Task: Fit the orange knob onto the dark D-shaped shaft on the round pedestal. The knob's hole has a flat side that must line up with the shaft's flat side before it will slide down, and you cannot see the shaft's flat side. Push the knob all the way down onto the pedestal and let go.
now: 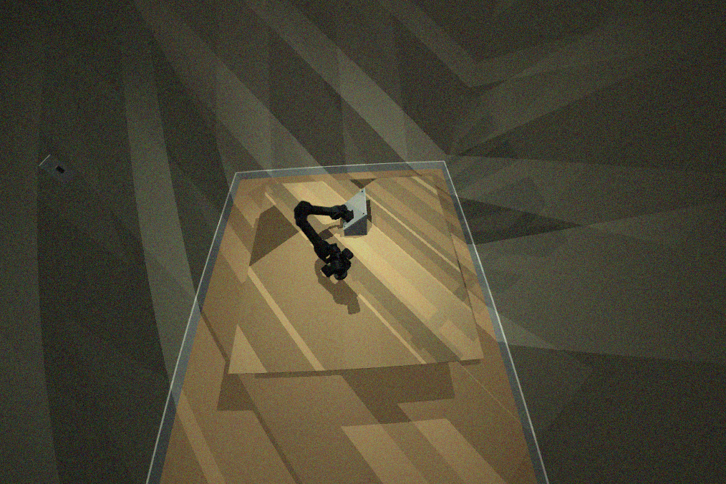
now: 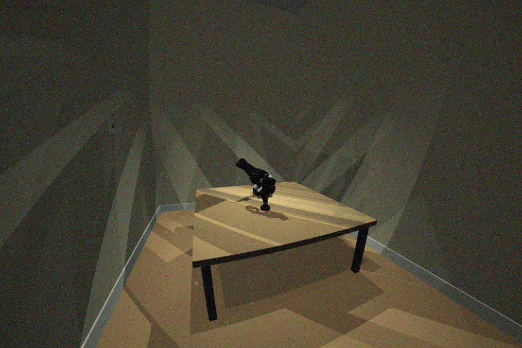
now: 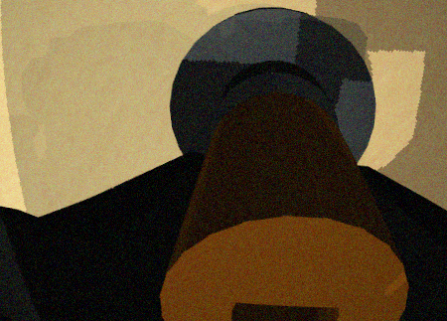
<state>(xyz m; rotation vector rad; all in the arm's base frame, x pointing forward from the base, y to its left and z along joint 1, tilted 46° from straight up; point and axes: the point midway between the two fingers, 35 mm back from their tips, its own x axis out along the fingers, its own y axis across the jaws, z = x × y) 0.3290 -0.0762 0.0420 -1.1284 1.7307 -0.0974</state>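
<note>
Now: the orange knob 2 cm above my gripper tip. From my gripper tip the other things lie so: round dark pedestal 4 cm below.
</note>
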